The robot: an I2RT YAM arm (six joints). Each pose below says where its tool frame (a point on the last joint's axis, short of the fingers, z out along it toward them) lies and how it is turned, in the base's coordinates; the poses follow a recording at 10 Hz.
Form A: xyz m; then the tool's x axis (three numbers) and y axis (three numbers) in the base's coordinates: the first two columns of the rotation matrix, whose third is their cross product.
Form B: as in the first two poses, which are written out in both.
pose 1, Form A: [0.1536 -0.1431 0.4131 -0.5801 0.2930 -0.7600 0.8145 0.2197 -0.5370]
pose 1, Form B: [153.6 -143.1 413.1 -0.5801 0.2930 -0.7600 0.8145 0.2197 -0.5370]
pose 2, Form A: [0.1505 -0.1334 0.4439 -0.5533 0.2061 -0.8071 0.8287 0.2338 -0.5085]
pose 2, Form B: [150.5 -133.4 443.9 -0.5533 0.2061 -0.8071 0.8287 0.2338 -0.5085]
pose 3, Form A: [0.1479 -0.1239 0.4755 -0.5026 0.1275 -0.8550 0.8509 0.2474 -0.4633]
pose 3, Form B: [147.9 -123.9 475.5 -0.5026 0.1275 -0.8550 0.8509 0.2474 -0.4633]
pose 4, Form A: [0.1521 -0.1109 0.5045 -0.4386 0.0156 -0.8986 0.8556 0.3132 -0.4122]
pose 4, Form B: [152.1 -110.9 504.5 -0.4386 0.0156 -0.8986 0.8556 0.3132 -0.4122]
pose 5, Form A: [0.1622 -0.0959 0.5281 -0.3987 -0.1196 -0.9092 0.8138 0.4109 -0.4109]
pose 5, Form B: [162.2 -95.9 528.1 -0.3987 -0.1196 -0.9092 0.8138 0.4109 -0.4109]
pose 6, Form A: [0.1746 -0.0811 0.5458 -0.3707 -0.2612 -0.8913 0.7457 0.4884 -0.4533]
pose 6, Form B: [174.6 -81.1 545.8 -0.3707 -0.2612 -0.8913 0.7457 0.4884 -0.4533]
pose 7, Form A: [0.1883 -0.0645 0.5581 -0.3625 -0.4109 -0.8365 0.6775 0.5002 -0.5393]
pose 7, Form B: [188.3 -64.5 558.1 -0.3625 -0.4109 -0.8365 0.6775 0.5002 -0.5393]
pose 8, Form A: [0.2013 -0.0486 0.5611 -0.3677 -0.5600 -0.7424 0.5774 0.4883 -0.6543]
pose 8, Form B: [201.3 -48.6 561.1 -0.3677 -0.5600 -0.7424 0.5774 0.4883 -0.6543]
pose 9, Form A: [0.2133 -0.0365 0.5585 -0.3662 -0.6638 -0.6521 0.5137 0.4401 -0.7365]
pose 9, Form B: [213.3 -36.5 558.5 -0.3662 -0.6638 -0.6521 0.5137 0.4401 -0.7365]
